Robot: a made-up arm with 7 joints.
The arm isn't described. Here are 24 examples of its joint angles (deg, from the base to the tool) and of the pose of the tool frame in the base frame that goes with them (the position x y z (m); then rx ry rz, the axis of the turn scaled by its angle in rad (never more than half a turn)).
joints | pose
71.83 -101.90 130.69 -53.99 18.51 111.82 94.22 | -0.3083 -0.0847 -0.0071 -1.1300 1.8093 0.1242
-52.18 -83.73 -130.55 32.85 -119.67 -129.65 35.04 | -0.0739 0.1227 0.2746 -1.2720 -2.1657 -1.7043
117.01 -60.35 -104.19 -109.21 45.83 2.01 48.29 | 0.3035 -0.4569 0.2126 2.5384 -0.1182 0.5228
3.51 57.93 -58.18 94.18 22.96 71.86 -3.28 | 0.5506 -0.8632 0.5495 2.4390 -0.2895 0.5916
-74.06 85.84 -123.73 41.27 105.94 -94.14 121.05 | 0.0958 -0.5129 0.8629 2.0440 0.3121 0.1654
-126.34 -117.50 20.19 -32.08 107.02 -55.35 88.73 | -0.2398 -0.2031 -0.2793 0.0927 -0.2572 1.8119
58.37 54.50 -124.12 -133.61 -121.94 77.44 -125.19 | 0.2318 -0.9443 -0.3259 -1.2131 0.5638 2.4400
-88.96 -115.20 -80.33 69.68 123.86 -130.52 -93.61 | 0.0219 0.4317 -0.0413 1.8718 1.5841 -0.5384
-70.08 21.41 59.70 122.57 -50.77 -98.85 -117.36 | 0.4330 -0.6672 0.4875 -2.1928 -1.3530 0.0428
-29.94 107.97 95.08 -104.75 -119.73 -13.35 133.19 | 0.3123 0.1872 0.1627 -0.4918 2.2724 -1.4445
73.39 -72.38 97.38 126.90 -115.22 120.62 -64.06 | -0.3429 -0.7230 0.0455 -2.1012 0.7909 0.5733
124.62 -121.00 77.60 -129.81 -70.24 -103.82 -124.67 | -0.2357 0.0482 0.2452 1.6134 -1.2077 1.8404
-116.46 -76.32 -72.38 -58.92 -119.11 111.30 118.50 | 0.1199 -0.0240 -0.3434 0.2531 0.1707 -0.3725
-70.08 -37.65 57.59 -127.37 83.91 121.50 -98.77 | 0.1055 0.1219 -0.1627 0.0665 -0.0567 0.3232
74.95 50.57 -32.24 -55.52 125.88 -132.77 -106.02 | 0.0761 -0.3900 -0.0330 1.9394 -0.3008 1.7999
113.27 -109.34 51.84 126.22 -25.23 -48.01 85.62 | 0.3080 -0.1496 0.2459 -0.7340 0.9311 -2.0557
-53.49 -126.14 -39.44 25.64 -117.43 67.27 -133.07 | 0.0045 -0.1641 -0.1748 -1.9201 -0.5612 0.4320
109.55 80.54 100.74 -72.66 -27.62 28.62 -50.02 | 0.3032 -0.2618 0.0038 -1.4266 -1.4866 -1.5982
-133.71 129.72 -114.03 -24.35 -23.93 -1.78 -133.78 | -0.2687 -0.4243 0.6675 0.8745 -1.5513 -2.1040
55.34 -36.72 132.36 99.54 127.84 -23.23 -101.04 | -0.3682 -0.1345 -0.1681 -0.4092 0.3279 0.0628
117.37 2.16 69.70 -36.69 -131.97 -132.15 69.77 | -0.1916 -0.5551 0.2229 -0.1674 -1.7962 -2.4927
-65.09 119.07 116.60 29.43 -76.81 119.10 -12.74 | -0.0597 0.0571 0.0166 0.1304 -1.7587 2.3233
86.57 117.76 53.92 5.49 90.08 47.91 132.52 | -0.0180 0.4064 -0.3991 -0.0354 1.6358 -2.5283
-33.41 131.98 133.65 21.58 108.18 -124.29 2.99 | 0.2367 0.0837 -0.2684 -0.8489 -0.6325 1.8812
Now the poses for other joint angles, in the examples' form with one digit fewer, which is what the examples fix.
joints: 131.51 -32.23 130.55 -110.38 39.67 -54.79 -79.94
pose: 0.241 -0.165 0.635 1.027 -1.325 -0.960
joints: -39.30 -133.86 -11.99 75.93 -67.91 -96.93 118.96
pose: -0.133 0.072 0.043 -0.002 0.229 -1.810
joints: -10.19 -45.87 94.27 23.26 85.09 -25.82 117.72
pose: -0.178 -0.617 0.057 0.954 0.721 1.968
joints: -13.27 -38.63 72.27 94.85 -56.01 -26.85 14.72
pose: 0.183 -0.810 0.250 1.331 0.292 -1.632
